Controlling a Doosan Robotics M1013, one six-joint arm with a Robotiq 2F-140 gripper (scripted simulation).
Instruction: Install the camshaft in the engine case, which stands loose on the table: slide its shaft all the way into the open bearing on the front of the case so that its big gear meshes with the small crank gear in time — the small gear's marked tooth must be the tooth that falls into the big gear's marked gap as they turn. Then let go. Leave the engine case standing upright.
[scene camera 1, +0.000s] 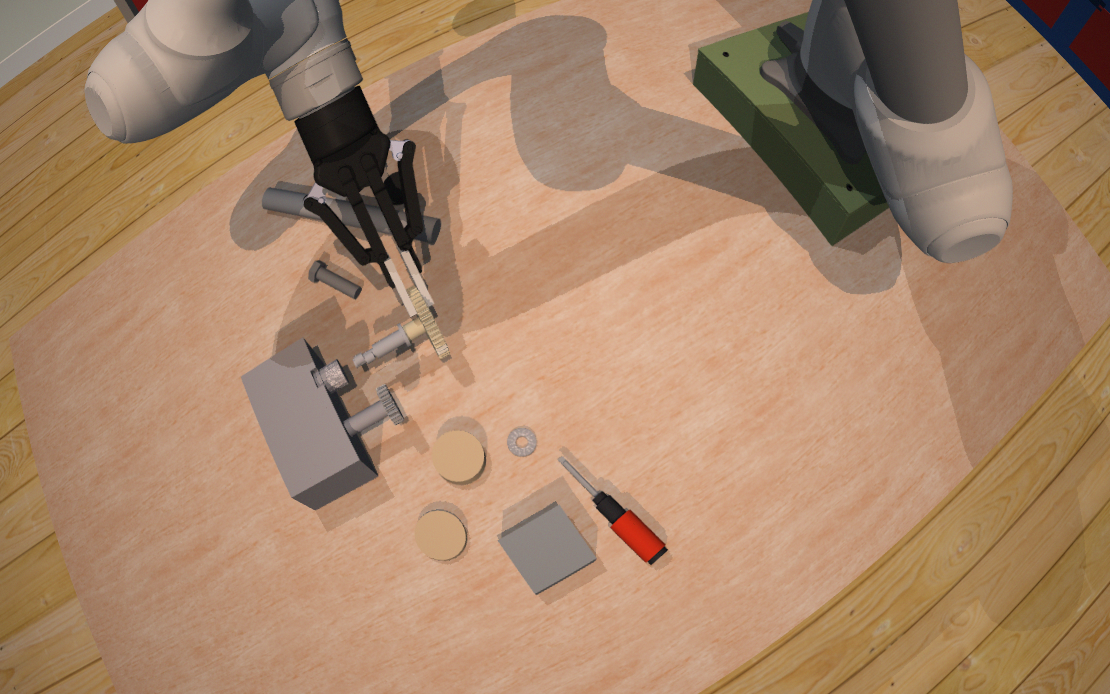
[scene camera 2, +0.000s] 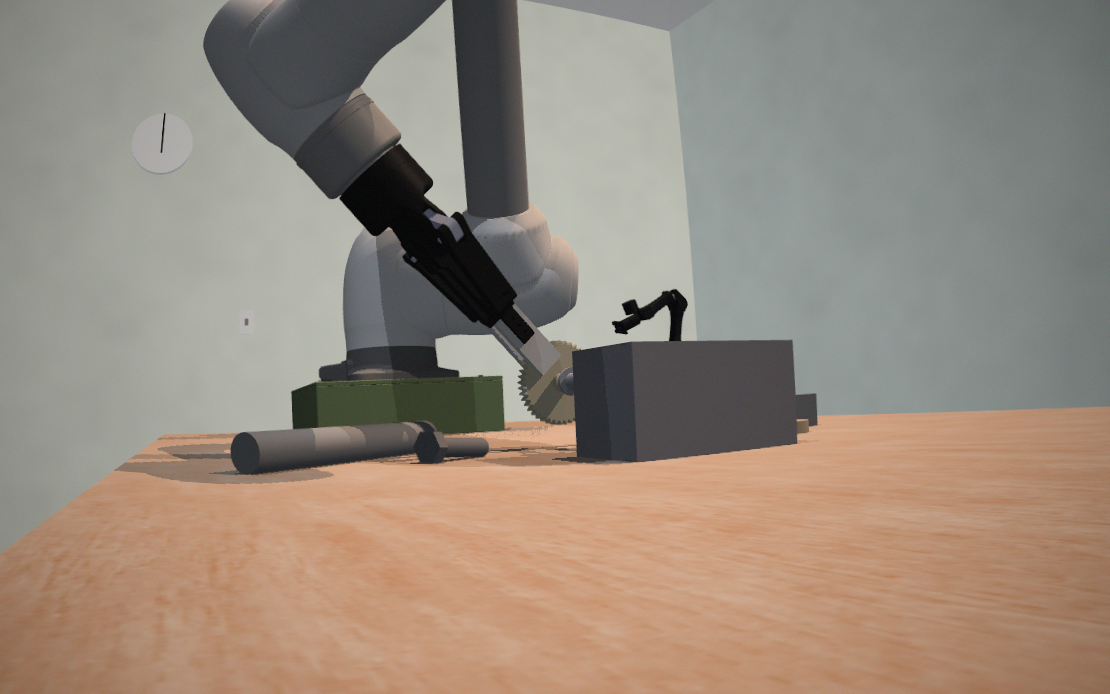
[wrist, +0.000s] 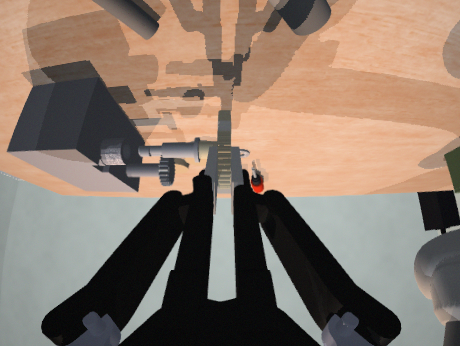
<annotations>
The gripper shows in scene camera 1 (419, 306), in scene camera 2 and in the wrist view. A camshaft shows in scene camera 1, in scene camera 2 and in the wrist view (198, 150). A grey engine case shows in scene camera 1 (320, 457), in scene camera 2 (639, 401) and in the wrist view (64, 129). The same spot on the gripper: (scene camera 2: 521, 338) is (wrist: 200, 173). The same spot on the camshaft: (scene camera 2: 550, 397) is (scene camera 1: 417, 316).
</annotations>
